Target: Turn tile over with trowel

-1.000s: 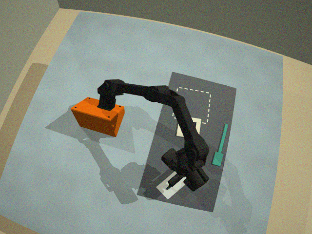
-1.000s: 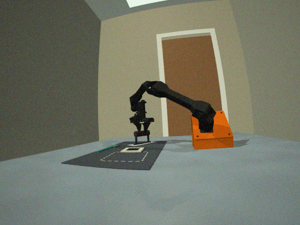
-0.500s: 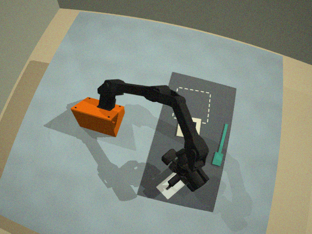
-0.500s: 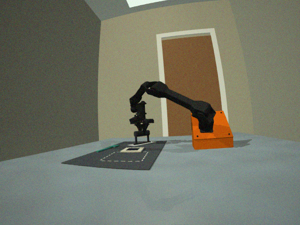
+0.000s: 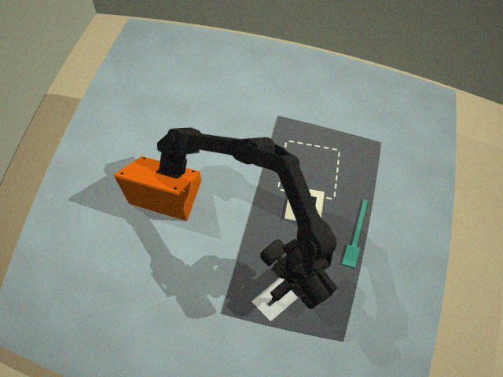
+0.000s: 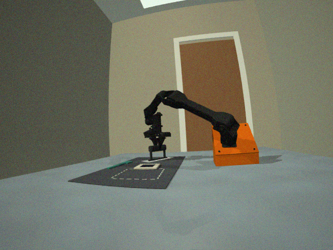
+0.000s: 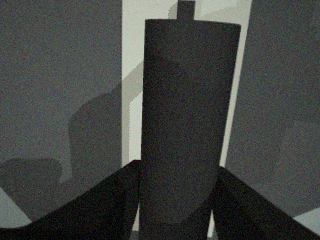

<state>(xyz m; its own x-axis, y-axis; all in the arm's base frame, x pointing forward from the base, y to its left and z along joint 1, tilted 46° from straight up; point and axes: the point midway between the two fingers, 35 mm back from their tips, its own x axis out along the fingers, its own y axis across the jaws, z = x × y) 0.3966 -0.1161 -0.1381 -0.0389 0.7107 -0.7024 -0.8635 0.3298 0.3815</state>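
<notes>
Right now my gripper tip is 3 cm above the trowel, 2 cm to the right of it and 1 cm short of it. The rest, counted from my gripper tip: tile (24 cm to the left, 6 cm below, 3 cm behind); then teal tool (19 cm to the left, 14 cm ahead, 6 cm below); then dark mat (20 cm to the left, 8 cm below).
</notes>
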